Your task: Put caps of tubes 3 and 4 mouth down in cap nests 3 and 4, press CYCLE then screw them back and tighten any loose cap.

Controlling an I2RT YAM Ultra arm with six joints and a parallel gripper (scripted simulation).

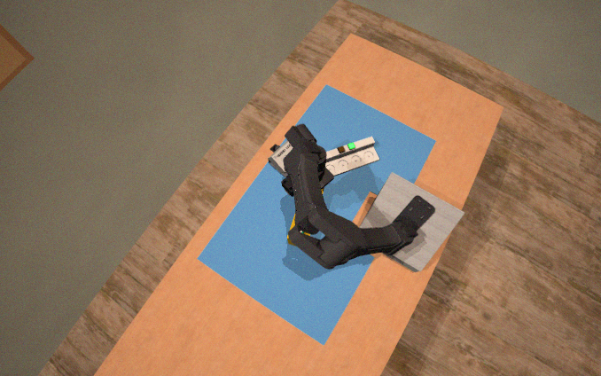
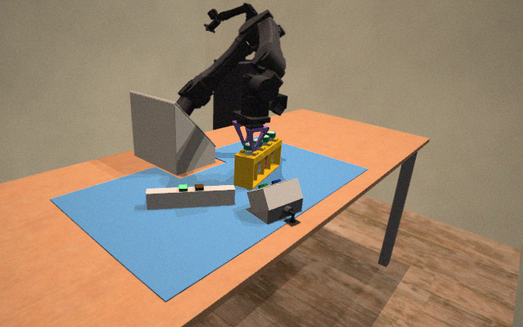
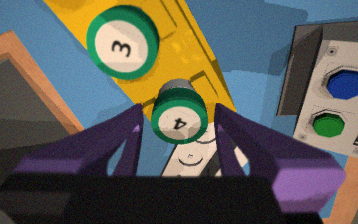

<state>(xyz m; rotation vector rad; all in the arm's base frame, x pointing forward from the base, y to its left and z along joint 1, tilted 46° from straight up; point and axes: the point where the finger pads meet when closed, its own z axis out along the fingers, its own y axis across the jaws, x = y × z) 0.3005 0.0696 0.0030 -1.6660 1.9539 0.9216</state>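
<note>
My hand is right at the cap 4. The rest, counted from my hand: cap 3 (50 mm to the left, 20 mm behind, 10 mm below); blue key (140 mm ahead, 50 mm below, 30 mm to the right); cap 2 (100 mm to the left, 40 mm behind, 10 mm below).
</note>
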